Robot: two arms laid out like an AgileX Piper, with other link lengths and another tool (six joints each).
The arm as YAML. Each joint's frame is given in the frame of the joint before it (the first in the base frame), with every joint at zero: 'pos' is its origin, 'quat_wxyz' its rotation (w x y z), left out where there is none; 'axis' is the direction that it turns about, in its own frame. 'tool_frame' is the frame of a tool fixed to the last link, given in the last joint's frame.
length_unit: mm
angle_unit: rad
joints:
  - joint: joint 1
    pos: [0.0, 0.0, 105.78]
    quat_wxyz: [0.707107, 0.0, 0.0, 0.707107]
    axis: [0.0, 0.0, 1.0]
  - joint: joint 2
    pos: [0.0, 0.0, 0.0]
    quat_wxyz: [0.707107, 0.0, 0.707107, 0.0]
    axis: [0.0, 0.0, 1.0]
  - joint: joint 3
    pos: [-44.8, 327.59, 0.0]
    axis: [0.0, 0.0, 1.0]
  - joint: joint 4
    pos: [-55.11, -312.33, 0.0]
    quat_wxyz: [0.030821, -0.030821, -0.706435, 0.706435]
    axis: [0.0, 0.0, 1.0]
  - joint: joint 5
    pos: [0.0, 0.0, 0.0]
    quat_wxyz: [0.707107, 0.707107, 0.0, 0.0]
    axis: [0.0, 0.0, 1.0]
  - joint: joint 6
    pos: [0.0, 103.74, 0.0]
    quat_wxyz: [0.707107, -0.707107, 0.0, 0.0]
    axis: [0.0, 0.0, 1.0]
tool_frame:
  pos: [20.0, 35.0, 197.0]
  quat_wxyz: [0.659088, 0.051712, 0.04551, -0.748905]
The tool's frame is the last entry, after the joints.
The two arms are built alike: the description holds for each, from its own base.
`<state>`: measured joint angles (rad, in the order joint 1, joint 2, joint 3, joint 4, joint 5, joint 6); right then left.
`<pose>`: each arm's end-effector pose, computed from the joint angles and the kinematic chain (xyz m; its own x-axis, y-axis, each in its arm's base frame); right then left.
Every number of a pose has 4 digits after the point.
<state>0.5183 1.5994 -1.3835 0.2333 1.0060 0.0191 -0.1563 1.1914 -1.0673 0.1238 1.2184 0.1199</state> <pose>0.4368 0.2744 0.1529 -0.5774 0.7579 0.3035 0.7928 0.4316 0.4304 0.3405 -0.0564 0.1592 0.1059 0.9625 0.2496 0.9335 -0.1827 0.3086</pose>
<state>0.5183 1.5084 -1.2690 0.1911 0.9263 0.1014 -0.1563 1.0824 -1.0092 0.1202 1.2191 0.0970</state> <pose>0.4279 0.2528 0.1549 -0.5243 0.7995 0.2931 0.8083 0.3591 0.4666 0.3199 -0.0538 0.1709 0.0728 0.9692 0.2354 0.9203 -0.1563 0.3586</pose>
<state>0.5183 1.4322 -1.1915 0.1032 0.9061 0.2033 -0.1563 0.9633 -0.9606 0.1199 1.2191 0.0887</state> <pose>0.4183 0.2218 0.1566 -0.4669 0.8463 0.2564 0.8227 0.3094 0.4769 0.3006 -0.0507 0.1867 0.0493 0.9730 0.2255 0.8940 -0.1437 0.4243</pose>
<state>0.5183 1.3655 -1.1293 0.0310 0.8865 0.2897 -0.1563 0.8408 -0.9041 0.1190 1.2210 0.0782</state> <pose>0.4110 0.1973 0.1610 -0.4183 0.8788 0.2297 0.8262 0.2630 0.4981 0.2789 -0.0473 0.1966 0.0262 0.9768 0.2126 0.8665 -0.1282 0.4825</pose>
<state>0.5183 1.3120 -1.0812 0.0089 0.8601 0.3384 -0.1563 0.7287 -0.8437 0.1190 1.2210 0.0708</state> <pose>0.4041 0.1871 0.1660 -0.3898 0.8902 0.2359 0.8228 0.2216 0.5234 0.2587 -0.0441 0.1987 0.0094 0.9794 0.2019 0.8413 -0.1168 0.5278</pose>
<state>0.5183 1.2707 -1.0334 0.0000 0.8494 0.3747 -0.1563 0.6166 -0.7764 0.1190 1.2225 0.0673</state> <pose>0.3933 0.1784 0.1623 -0.3632 0.8985 0.2467 0.8298 0.1914 0.5243 0.2386 -0.0408 0.1945 -0.0022 0.9811 0.1935 0.8183 -0.1095 0.5643</pose>
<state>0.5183 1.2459 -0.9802 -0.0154 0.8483 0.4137 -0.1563 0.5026 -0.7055 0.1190 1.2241 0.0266</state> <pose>0.3804 0.1669 0.1472 -0.3290 0.9112 0.2479 0.8487 0.1702 0.5007 0.2210 -0.0373 0.1871 -0.0422 0.9858 0.1627 0.7968 -0.0650 0.6008</pose>
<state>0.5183 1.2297 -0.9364 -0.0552 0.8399 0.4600 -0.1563 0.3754 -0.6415 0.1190 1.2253 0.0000</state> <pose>0.3742 0.1530 0.1354 -0.2978 0.9265 0.2299 0.8579 0.1540 0.4903 0.2052 -0.0343 0.1834 -0.0719 0.9885 0.1331 0.7592 -0.0323 0.6500</pose>
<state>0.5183 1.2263 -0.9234 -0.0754 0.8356 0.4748 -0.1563 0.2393 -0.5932 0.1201 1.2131 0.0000</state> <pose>0.3737 0.1476 0.1321 -0.2905 0.9319 0.2173 0.8581 0.1533 0.4901 0.1939 -0.0324 0.1894 -0.0831 0.9903 0.1116 0.6913 -0.0234 0.7222</pose>
